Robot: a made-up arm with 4 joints.
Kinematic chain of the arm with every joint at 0, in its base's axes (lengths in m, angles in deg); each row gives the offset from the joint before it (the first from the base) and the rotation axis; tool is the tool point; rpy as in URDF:
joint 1: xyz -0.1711 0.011 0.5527 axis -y
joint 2: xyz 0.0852 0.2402 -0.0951 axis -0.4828 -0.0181 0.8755
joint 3: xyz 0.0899 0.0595 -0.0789 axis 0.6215 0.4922 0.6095
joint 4: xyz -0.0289 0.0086 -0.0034 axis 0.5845 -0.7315 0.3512
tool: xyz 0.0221 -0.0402 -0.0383 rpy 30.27 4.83 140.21
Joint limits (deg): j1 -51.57..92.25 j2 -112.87..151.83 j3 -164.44..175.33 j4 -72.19..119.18
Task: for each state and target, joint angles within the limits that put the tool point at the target. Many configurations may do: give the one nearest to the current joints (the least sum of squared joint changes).
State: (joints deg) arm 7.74 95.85 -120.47 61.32
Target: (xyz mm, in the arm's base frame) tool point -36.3 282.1 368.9
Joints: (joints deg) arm 16.75 128.23 -104.79 67.07
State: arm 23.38 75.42 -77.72 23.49
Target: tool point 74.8 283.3 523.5
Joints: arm 48.23 71.74 -66.84 13.56
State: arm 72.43 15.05 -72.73 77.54
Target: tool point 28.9 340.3 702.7
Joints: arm 81.73 26.36 -63.25 94.37
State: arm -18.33 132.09 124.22 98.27
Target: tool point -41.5 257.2 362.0
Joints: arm 23.51 123.42 127.35 98.04
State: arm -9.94 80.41 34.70 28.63
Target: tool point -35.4 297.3 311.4
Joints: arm 5.59 71.68 34.69 33.73
